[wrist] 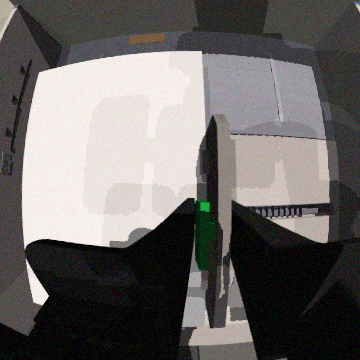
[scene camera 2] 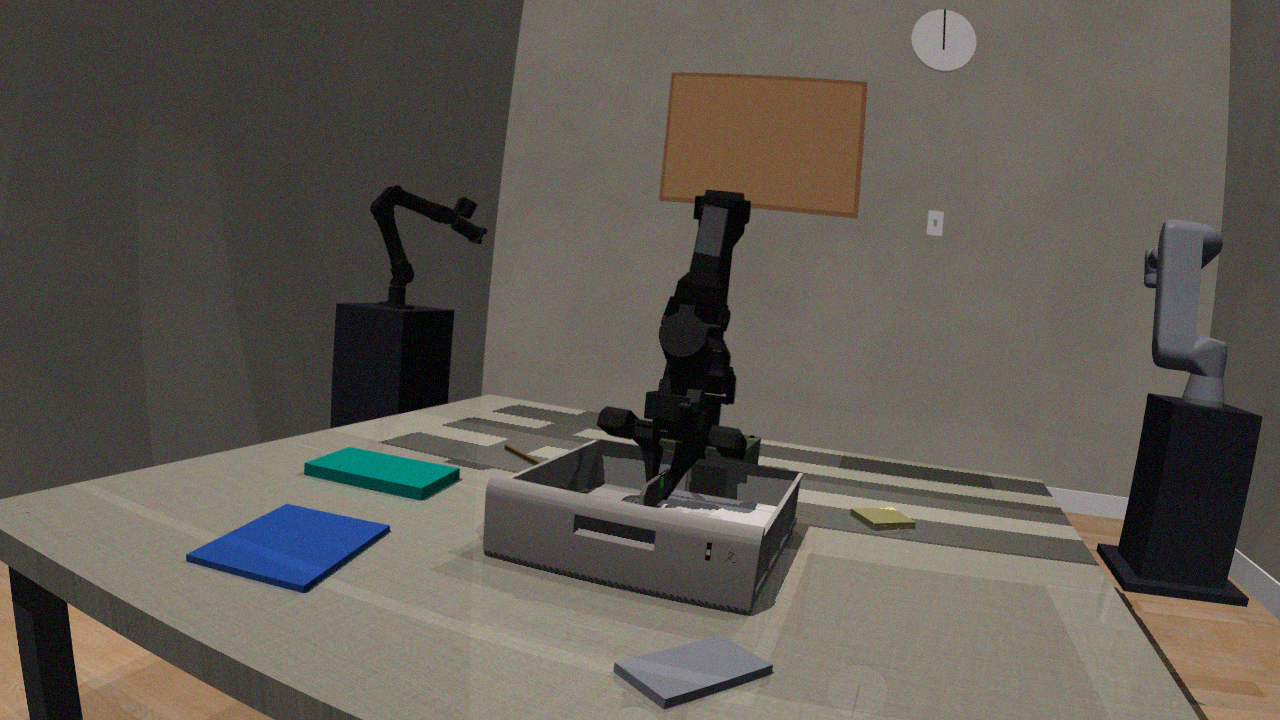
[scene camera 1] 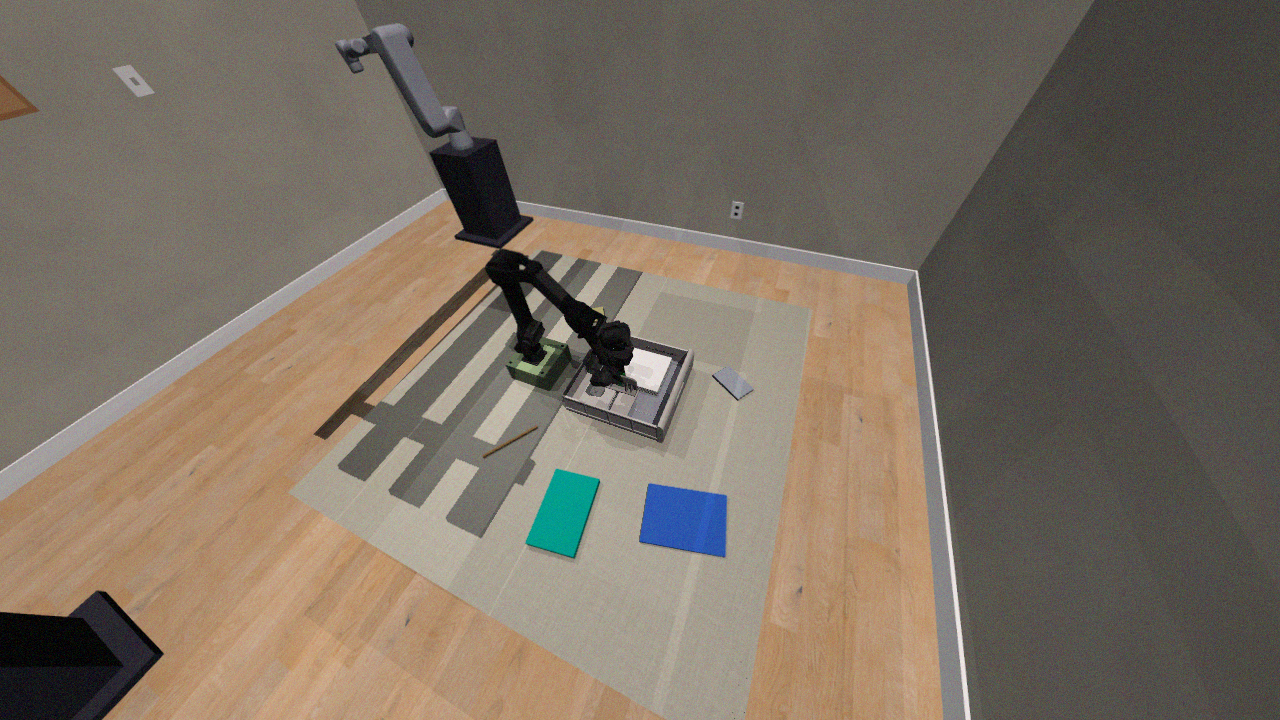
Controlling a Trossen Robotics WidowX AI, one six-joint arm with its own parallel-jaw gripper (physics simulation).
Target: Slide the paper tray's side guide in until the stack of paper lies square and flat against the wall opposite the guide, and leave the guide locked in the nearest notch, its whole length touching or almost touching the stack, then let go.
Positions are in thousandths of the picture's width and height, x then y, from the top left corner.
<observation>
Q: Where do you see a white paper stack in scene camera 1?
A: At 507,513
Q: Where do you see a grey pad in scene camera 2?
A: At 527,940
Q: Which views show the teal pad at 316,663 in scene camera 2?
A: Scene camera 2 and scene camera 1 only.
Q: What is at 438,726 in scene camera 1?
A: A teal pad.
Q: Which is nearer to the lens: the blue sheet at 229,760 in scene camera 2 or the teal pad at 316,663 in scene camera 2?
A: The blue sheet.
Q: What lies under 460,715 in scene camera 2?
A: A grey paper tray.
</observation>
